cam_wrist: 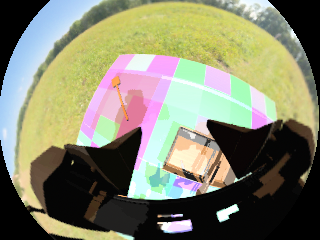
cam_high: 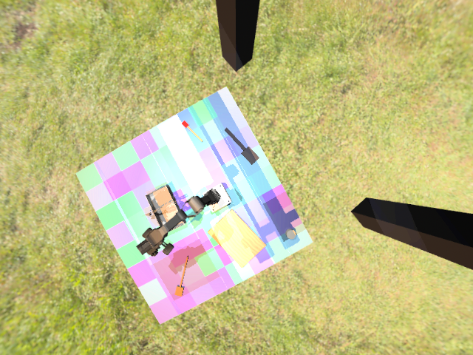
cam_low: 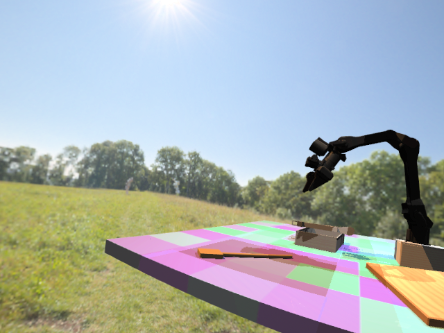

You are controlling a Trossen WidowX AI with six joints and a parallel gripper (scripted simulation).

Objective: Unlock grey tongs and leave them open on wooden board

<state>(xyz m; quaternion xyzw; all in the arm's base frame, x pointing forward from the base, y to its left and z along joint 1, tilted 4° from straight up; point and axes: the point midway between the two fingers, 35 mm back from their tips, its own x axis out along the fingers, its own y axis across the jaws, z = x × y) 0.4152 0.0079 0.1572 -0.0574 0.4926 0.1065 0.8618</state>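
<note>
Now: the roasting tin 9 cm behind my gripper tip, 15 cm to the right of it and 20 cm below it. Round my gripper tip: wooden board: 34 cm behind, 33 cm to the left, 22 cm below; dark spatula: 79 cm behind, 14 cm to the right, 22 cm below; small white disc: 65 cm behind, 56 cm to the left, 21 cm below.
</note>
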